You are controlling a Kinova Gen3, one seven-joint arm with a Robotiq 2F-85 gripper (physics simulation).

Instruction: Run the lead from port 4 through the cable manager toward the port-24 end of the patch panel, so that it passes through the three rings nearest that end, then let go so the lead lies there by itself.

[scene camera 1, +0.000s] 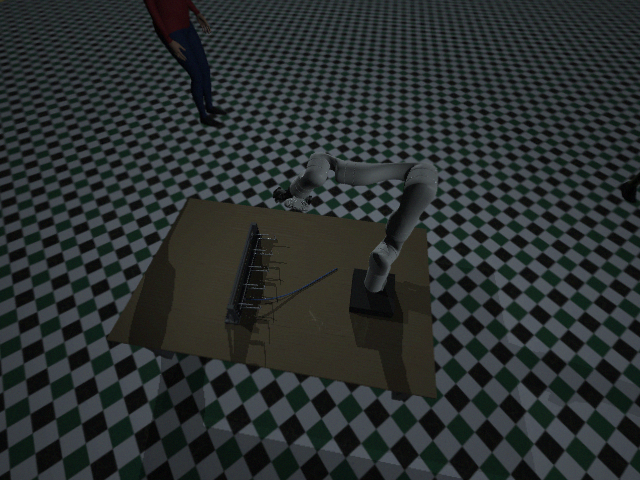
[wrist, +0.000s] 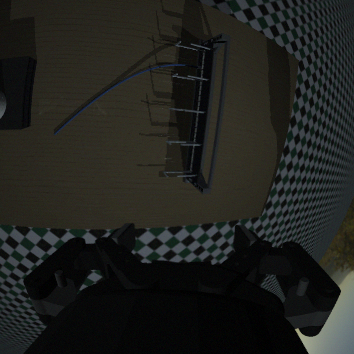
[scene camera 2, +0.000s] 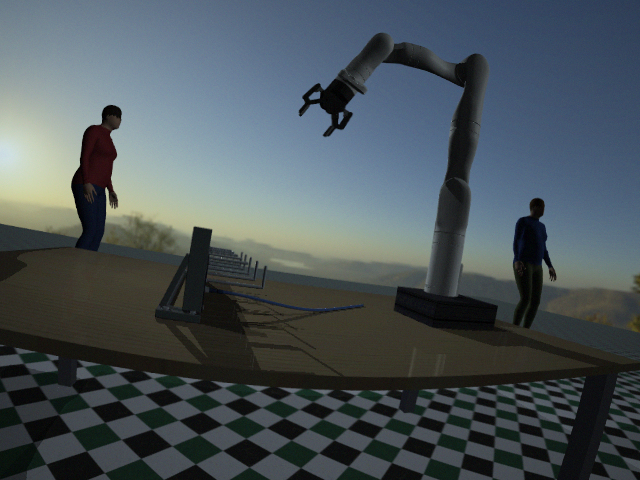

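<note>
The blue lead [scene camera 1: 310, 284] [scene camera 2: 315, 310] [wrist: 170, 65] leaves the dark patch panel [scene camera 1: 241, 273] [scene camera 2: 197, 268] [wrist: 206, 90] between the two rings nearest the end at the bottom in scene camera 1. It runs out over the table, its free end toward the robot base. The cable manager's thin wire rings [scene camera 1: 258, 269] [scene camera 2: 264, 279] [wrist: 186, 110] stick out along the panel's front. The lead lies outside the three rings at the other end, lowest in the wrist view. My gripper [scene camera 1: 294, 202] [scene camera 2: 313, 124] [wrist: 183, 235] is open and empty, high above the table, well away from the lead.
The table [scene camera 1: 196, 310] [scene camera 2: 361, 356] [wrist: 90, 185] carries the panel and the robot's black base [scene camera 1: 371, 297] [scene camera 2: 444, 310] [wrist: 20, 95]. A person in red [scene camera 1: 191, 56] [scene camera 2: 95, 165] stands beyond the table. A person in blue [scene camera 2: 531, 240] stands behind the base.
</note>
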